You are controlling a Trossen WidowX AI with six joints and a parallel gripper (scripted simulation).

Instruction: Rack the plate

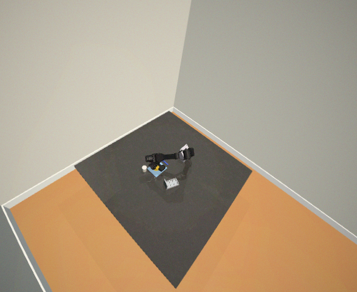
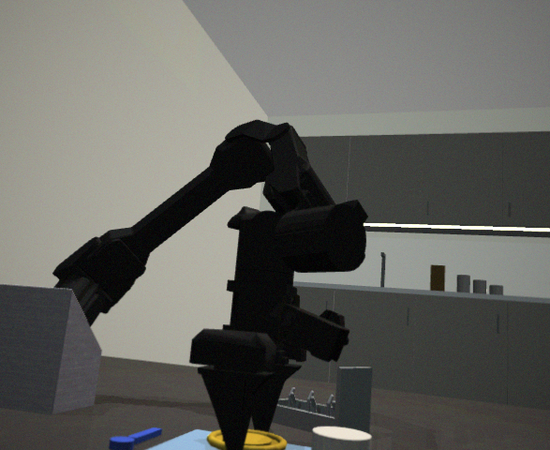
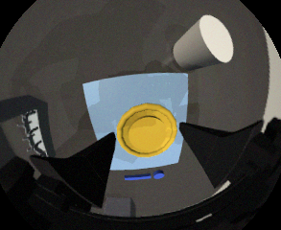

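The light blue placemat lies 1 cm behind my gripper tip, 1 cm to the left of it and 1 cm below it. From my gripper tip the other things lie so: white cup (9 cm ahead, 7 cm to the right, 1 cm above); then blue spoon (12 cm behind, 1 cm to the left, 1 cm below); then yellow plate (right at my gripper tip).
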